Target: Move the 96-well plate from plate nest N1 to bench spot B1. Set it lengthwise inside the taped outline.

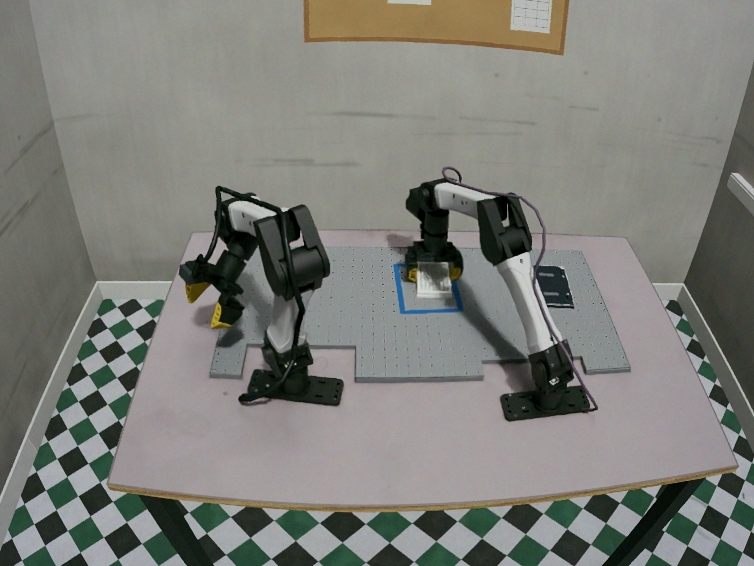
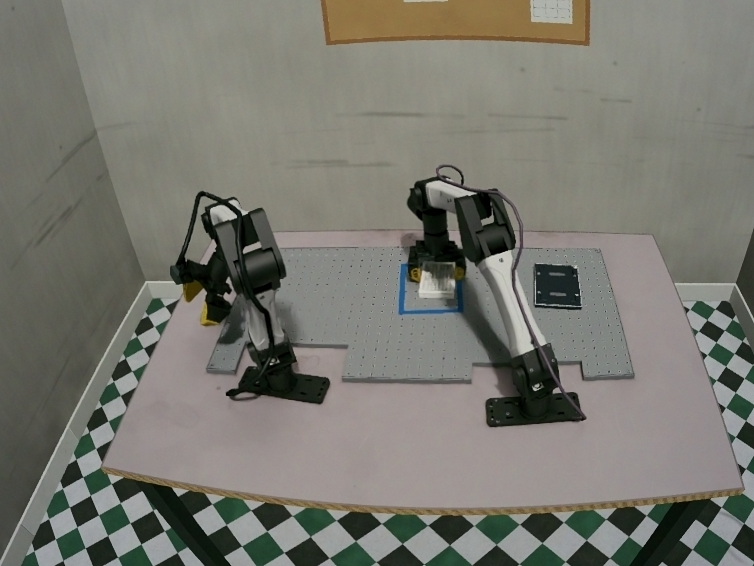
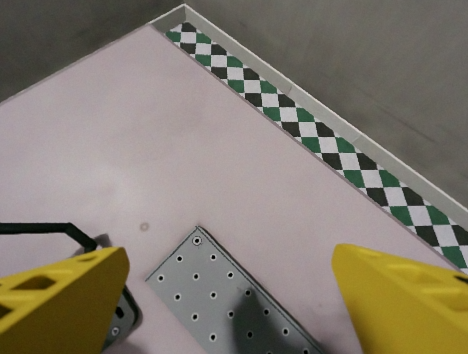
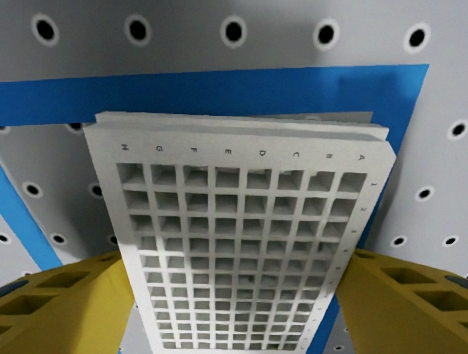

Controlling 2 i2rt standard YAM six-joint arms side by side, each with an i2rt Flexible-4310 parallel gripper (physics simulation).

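Frame: origin at the left arm's base, x ahead, y right, z down, level; centimetres.
Where they show: left gripper, fingertip midpoint: [image 1: 201, 315] [image 2: 194, 313] [image 3: 231, 254]; right gripper, fingertip midpoint: [image 1: 433, 280] [image 2: 438, 280] [image 4: 234, 256]; left arm's base, origin of the base link: [image 1: 295, 388] [image 2: 283, 386]; right arm's base, origin of the base link: [image 1: 545, 404] [image 2: 534, 411].
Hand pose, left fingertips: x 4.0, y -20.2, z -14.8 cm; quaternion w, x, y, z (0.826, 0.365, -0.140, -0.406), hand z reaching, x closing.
Observation:
Each offset is from my left fingertips to the top centre of the thing. Level surfaces: height alone.
The white 96-well plate @(dz +12.1, dx +34.5, dy +47.5 cm) [image 1: 433, 285] [image 2: 436, 287] [image 4: 239, 200] is between the yellow fingers of my right gripper [image 1: 433, 273] [image 2: 437, 273] [image 4: 234, 256], which is shut on its long sides. The plate looks roughly level and a little above the board, over the blue taped outline [image 1: 429, 311] [image 2: 426, 313] [image 4: 200, 92]. Its long side runs front to back, and its far edge shows close to the far tape. Black plate nest N1 @(dz +11.9, dx +35.9, dy +78.1 cm) [image 1: 556, 292] [image 2: 557, 294] at the right is empty. My left gripper [image 1: 205, 311] [image 2: 199, 310] [image 3: 231, 254] is open and empty at the far left.
The grey perforated board @(dz +13.5 cm) [image 1: 420, 353] [image 2: 408, 353] [image 3: 196, 287] lies on the pinkish table @(dz +14.8 cm) [image 1: 389, 444] [image 2: 389, 444] [image 3: 150, 140]. My right forearm passes between the outline and the nest. A wall stands behind the table.

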